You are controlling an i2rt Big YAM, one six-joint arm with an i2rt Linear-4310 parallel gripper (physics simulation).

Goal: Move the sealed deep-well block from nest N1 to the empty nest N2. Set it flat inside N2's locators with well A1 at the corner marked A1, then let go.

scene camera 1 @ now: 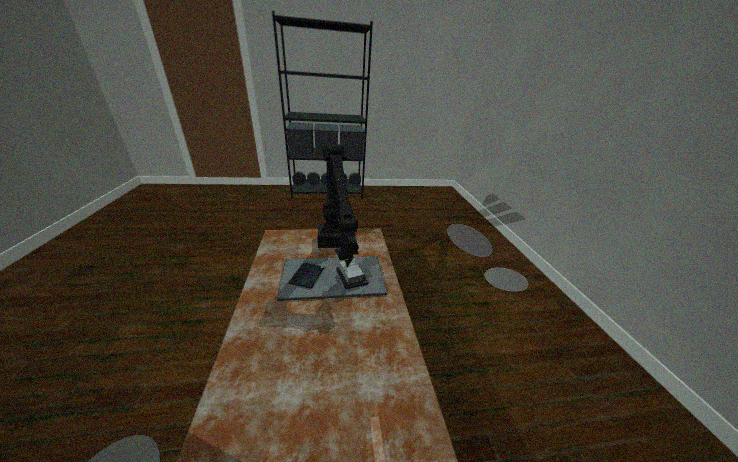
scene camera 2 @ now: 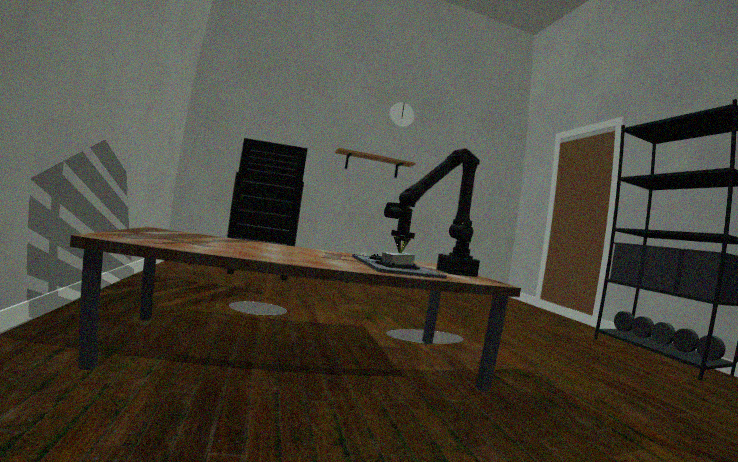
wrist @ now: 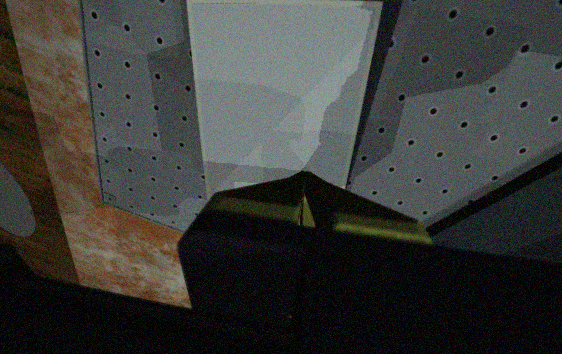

Labels:
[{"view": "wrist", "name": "my gripper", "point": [304,182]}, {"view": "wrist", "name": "pale grey block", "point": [276,95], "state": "gripped by my gripper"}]

